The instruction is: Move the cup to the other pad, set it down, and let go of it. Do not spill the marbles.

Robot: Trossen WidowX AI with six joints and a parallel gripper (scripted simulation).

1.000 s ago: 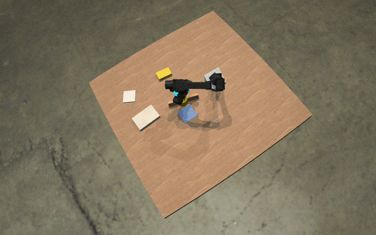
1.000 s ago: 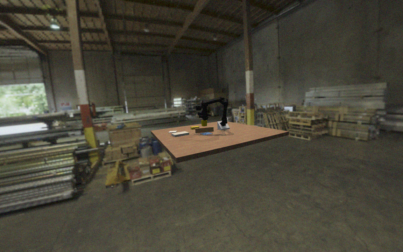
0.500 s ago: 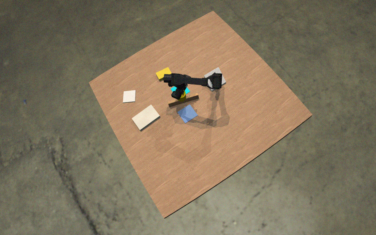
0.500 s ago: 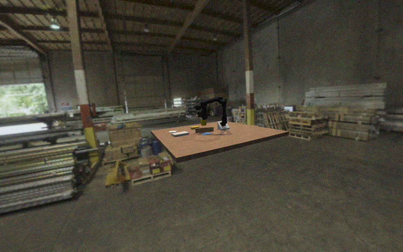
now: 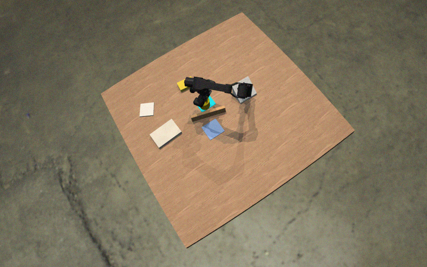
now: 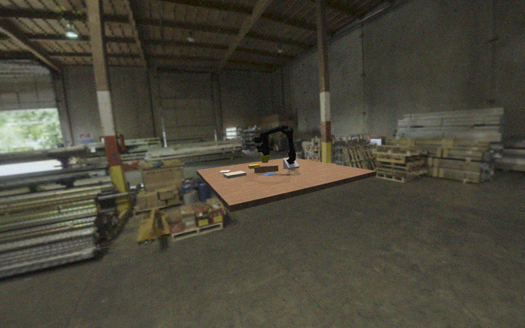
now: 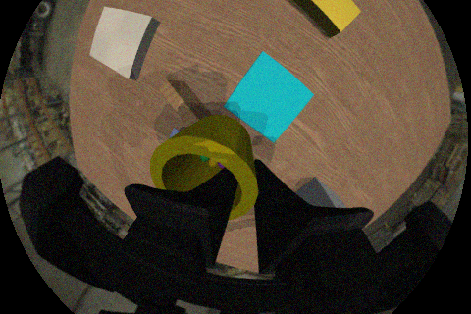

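My gripper tip is 10 mm past the cyan pad, 60 mm to the left of it and 130 mm above it. Round my gripper tip: cup (20 mm ahead, 10 mm to the left); light blue pad (80 mm ahead, 130 mm to the left, 130 mm below); wooden bar (30 mm ahead, 40 mm to the left, 100 mm below).
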